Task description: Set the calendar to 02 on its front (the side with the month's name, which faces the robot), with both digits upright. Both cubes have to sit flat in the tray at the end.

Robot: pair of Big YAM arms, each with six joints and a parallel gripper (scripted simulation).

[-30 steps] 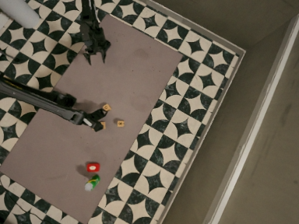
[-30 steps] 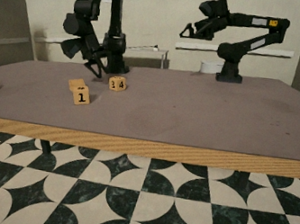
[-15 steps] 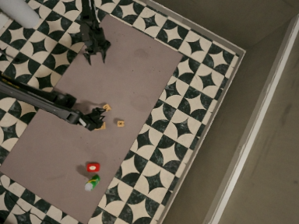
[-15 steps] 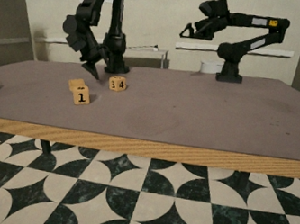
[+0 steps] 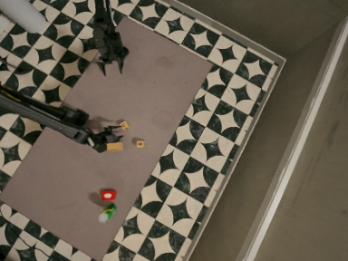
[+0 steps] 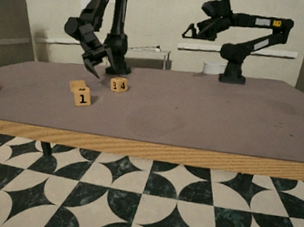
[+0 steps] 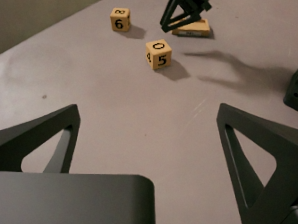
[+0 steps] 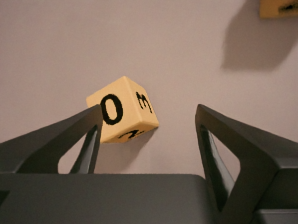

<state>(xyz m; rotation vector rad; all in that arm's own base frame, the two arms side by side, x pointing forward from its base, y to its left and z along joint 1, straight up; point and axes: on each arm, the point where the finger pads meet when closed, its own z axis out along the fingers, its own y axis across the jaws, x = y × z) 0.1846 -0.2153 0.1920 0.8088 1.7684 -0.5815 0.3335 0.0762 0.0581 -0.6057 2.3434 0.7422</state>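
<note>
Right now the cube is 50 mm below my right hand, 40 mm to the left of it and 10 mm behind it. Also, from my right hand: wooden tray (120 mm to the right, 60 mm below, 10 mm behind); red block (420 mm to the right, 120 mm ahead, 50 mm below); white bottle (500 mm to the right, 190 mm ahead, 10 mm below).
</note>
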